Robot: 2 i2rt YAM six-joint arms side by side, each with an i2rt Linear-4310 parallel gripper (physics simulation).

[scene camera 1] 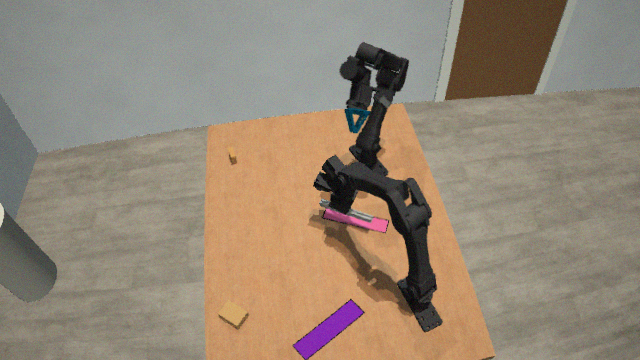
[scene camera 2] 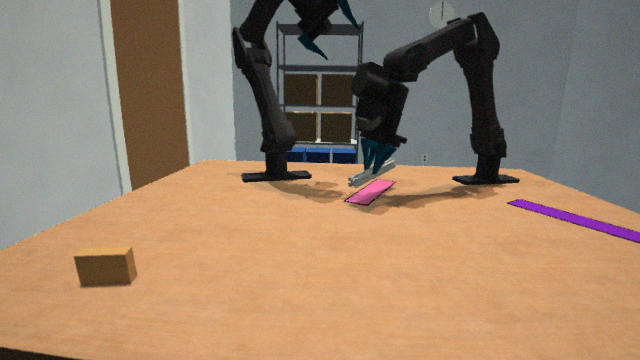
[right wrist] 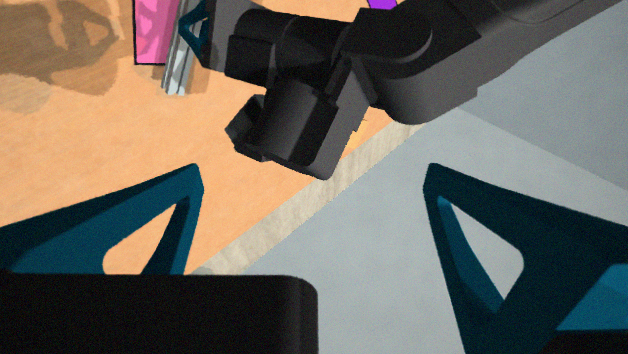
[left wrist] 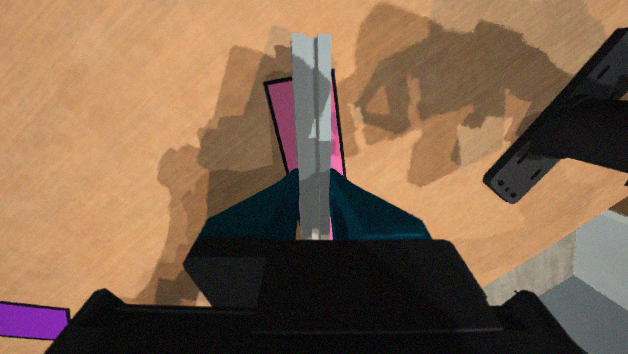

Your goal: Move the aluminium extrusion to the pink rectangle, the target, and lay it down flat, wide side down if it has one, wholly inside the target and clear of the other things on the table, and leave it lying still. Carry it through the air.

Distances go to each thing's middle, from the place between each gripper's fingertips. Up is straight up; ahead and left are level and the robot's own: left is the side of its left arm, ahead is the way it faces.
My left hand is 50 mm past the pink rectangle [left wrist: 279, 92], 20 mm to the right of it and 60 mm above it. Also, from my left hand: aluminium extrusion [left wrist: 310, 56]: 20 mm behind, 10 mm to the left; small tan block [scene camera 2: 114, 265]: 360 mm ahead, 380 mm to the right, 40 mm below.
I see the aluminium extrusion 40 mm ahead of my right hand, 80 mm to the left of it and 290 mm below it. Also, from my right hand: pink rectangle: 90 mm to the left, 350 mm below; small tan block: 420 mm ahead, 310 mm to the right, 330 mm below.
